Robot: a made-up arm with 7 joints. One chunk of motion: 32 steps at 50 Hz.
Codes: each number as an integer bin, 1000 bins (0 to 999) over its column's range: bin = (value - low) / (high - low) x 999, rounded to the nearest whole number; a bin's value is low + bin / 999 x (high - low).
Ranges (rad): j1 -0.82..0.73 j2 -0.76..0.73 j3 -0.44..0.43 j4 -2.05..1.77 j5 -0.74..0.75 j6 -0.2..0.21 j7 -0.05..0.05
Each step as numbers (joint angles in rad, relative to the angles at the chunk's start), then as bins.
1 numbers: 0.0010 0.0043 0.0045 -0.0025 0.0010 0.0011 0.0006
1 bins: 529 512 510 535 497 490 505
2 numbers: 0.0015 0.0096 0.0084 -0.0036 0.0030 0.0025 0.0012
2 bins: 529 516 515 535 498 493 511
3 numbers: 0.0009 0.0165 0.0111 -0.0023 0.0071 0.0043 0.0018
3 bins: 529 521 518 536 501 498 517
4 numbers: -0.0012 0.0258 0.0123 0.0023 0.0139 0.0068 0.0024
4 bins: 528 527 519 537 505 504 523
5 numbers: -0.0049 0.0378 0.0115 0.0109 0.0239 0.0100 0.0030
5 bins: 525 535 518 539 512 512 529
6 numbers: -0.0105 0.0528 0.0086 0.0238 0.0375 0.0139 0.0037
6 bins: 522 545 515 542 521 521 536
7 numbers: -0.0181 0.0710 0.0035 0.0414 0.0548 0.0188 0.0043
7 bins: 517 557 509 547 533 533 542
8 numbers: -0.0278 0.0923 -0.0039 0.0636 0.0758 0.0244 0.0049
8 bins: 511 571 501 553 547 547 548
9 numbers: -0.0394 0.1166 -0.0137 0.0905 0.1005 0.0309 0.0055
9 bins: 503 588 490 560 564 563 554
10 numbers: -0.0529 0.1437 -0.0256 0.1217 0.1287 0.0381 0.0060
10 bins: 494 606 476 568 582 580 559
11 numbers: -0.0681 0.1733 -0.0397 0.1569 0.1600 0.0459 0.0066
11 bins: 485 626 460 577 603 599 565
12 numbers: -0.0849 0.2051 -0.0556 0.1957 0.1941 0.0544 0.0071
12 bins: 474 647 441 587 626 620 570
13 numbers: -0.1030 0.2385 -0.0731 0.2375 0.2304 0.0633 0.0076
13 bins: 462 669 421 598 651 642 575
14 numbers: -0.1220 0.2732 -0.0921 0.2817 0.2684 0.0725 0.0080
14 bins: 450 693 399 610 676 664 579
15 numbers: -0.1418 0.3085 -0.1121 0.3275 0.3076 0.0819 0.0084
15 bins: 437 716 377 622 702 687 583
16 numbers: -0.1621 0.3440 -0.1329 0.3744 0.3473 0.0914 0.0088
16 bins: 424 740 353 634 729 710 587
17 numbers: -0.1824 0.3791 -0.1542 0.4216 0.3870 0.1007 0.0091
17 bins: 411 764 328 646 756 733 590
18 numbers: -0.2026 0.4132 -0.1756 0.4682 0.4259 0.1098 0.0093
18 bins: 398 787 304 659 782 755 592
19 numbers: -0.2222 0.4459 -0.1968 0.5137 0.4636 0.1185 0.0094
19 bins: 385 809 279 670 807 776 593
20 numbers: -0.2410 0.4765 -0.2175 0.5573 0.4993 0.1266 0.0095
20 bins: 373 829 255 682 831 796 594
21 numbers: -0.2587 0.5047 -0.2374 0.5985 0.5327 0.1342 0.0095
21 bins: 362 848 233 693 853 814 594
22 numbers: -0.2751 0.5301 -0.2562 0.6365 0.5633 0.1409 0.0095
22 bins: 351 865 211 703 874 831 594
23 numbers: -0.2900 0.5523 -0.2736 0.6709 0.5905 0.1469 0.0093
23 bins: 342 880 191 712 892 845 592
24 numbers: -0.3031 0.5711 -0.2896 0.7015 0.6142 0.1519 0.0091
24 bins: 333 892 173 720 908 857 590
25 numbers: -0.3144 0.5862 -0.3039 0.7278 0.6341 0.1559 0.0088
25 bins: 326 903 156 726 921 867 587
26 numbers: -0.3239 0.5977 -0.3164 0.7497 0.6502 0.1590 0.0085
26 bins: 320 910 142 732 932 875 584
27 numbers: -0.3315 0.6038 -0.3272 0.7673 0.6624 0.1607 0.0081
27 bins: 315 914 130 737 940 879 580
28 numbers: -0.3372 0.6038 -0.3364 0.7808 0.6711 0.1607 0.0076
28 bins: 311 914 119 740 946 879 575
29 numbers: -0.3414 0.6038 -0.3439 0.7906 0.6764 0.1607 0.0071
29 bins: 308 914 110 743 950 879 570
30 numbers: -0.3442 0.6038 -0.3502 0.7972 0.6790 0.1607 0.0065
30 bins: 307 914 103 745 951 879 564
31 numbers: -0.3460 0.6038 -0.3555 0.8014 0.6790 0.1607 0.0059
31 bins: 306 914 97 746 951 879 558
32 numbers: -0.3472 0.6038 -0.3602 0.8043 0.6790 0.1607 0.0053
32 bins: 305 914 92 746 951 879 552
